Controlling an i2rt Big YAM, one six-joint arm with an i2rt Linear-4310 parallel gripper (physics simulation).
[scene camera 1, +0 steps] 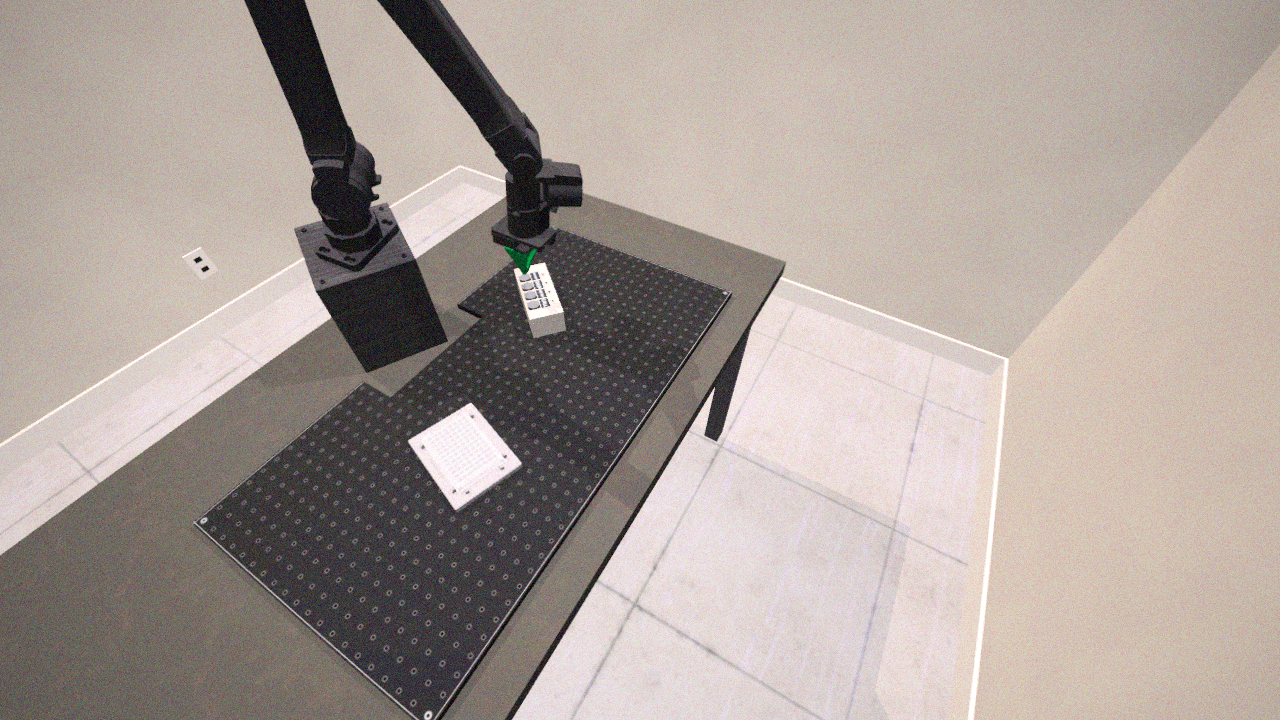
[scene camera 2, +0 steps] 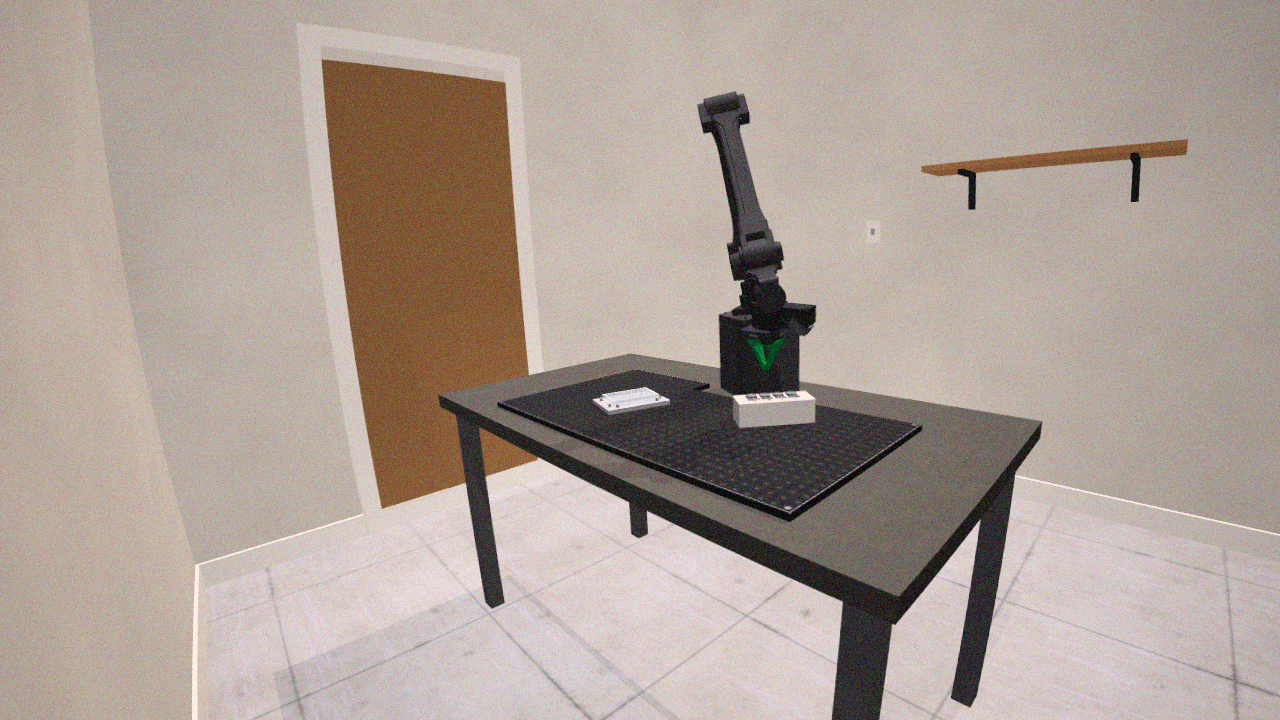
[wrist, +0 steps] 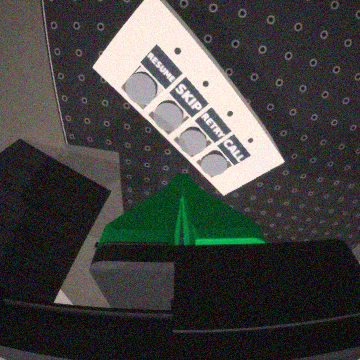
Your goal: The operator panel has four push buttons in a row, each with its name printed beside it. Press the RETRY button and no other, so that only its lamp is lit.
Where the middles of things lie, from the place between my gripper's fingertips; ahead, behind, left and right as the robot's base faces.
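Labels:
There's a white square plate (scene camera 1: 466,456) that's 5 cm ahead of my hand, 35 cm to the right of it and 9 cm below it. As for the white operator panel (scene camera 2: 797,409), my gripper is 1 cm short of it, 2 cm to the right of it and 8 cm above it. Going by their middles, of the things named here the white operator panel is the nearest to my gripper.

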